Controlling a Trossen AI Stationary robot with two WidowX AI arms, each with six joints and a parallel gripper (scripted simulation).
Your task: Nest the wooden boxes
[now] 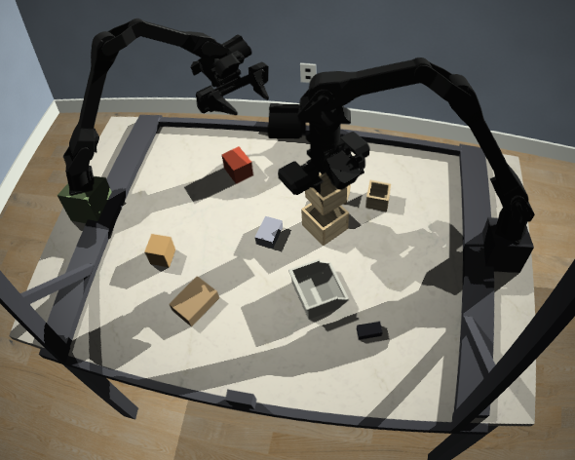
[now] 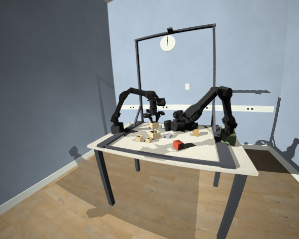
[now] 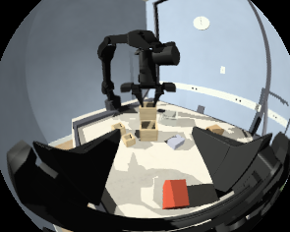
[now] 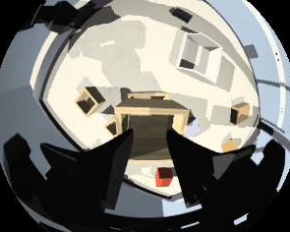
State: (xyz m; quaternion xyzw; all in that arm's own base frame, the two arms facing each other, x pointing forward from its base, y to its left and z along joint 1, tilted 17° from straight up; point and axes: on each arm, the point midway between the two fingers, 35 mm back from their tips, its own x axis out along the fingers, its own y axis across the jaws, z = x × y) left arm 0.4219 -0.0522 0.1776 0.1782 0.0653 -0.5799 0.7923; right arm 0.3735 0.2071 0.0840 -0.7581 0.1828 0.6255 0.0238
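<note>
The large wooden box lies 15 cm below my right hand. The rest, counted from my right hand: grey-blue cube (4 cm behind, 12 cm to the left, 15 cm below); then small wooden box (9 cm ahead, 2 cm to the right, 16 cm below); then grey open tray (17 cm behind, 1 cm to the right, 14 cm below).
</note>
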